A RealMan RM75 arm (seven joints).
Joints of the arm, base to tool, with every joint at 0 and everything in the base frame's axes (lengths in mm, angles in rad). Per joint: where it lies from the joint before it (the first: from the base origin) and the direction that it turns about. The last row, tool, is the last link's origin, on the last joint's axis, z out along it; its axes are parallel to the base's.
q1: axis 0 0 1 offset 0 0 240.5
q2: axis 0 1 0 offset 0 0 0
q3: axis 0 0 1 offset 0 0 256
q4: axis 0 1 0 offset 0 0 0
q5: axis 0 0 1 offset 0 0 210
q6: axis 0 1 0 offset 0 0 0
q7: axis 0 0 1 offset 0 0 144
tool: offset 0 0 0
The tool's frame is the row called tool.
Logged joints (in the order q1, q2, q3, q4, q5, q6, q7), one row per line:
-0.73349 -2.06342 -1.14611 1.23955 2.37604 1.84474 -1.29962
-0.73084 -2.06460 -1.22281 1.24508 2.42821 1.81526 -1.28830
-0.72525 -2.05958 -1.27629 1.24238 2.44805 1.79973 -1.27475
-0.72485 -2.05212 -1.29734 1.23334 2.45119 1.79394 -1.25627
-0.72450 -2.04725 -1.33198 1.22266 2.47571 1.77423 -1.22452
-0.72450 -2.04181 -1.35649 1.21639 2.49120 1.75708 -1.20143
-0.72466 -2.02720 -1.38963 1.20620 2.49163 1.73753 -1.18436
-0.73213 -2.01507 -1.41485 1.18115 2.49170 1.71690 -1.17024
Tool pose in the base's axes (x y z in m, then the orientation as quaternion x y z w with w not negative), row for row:
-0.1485 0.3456 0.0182 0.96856 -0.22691 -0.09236 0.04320
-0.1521 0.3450 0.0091 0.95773 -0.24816 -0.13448 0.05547
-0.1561 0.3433 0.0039 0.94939 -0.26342 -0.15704 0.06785
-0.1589 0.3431 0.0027 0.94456 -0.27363 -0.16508 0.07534
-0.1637 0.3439 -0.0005 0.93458 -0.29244 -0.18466 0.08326
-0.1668 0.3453 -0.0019 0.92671 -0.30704 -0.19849 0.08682
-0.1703 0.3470 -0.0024 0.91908 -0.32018 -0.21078 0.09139
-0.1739 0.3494 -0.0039 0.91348 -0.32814 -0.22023 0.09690
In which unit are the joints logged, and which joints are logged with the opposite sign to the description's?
The joints are logged in radians. Opposite sign: q3.
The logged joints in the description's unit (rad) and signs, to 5 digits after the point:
-0.73349 -2.06342 1.14611 1.23955 2.37604 1.84474 -1.29962
-0.73084 -2.06460 1.22281 1.24508 2.42821 1.81526 -1.28830
-0.72525 -2.05958 1.27629 1.24238 2.44805 1.79973 -1.27475
-0.72485 -2.05212 1.29734 1.23334 2.45119 1.79394 -1.25627
-0.72450 -2.04725 1.33198 1.22266 2.47571 1.77423 -1.22452
-0.72450 -2.04181 1.35649 1.21639 2.49120 1.75708 -1.20143
-0.72466 -2.02720 1.38963 1.20620 2.49163 1.73753 -1.18436
-0.73213 -2.01507 1.41485 1.18115 2.49170 1.71690 -1.17024

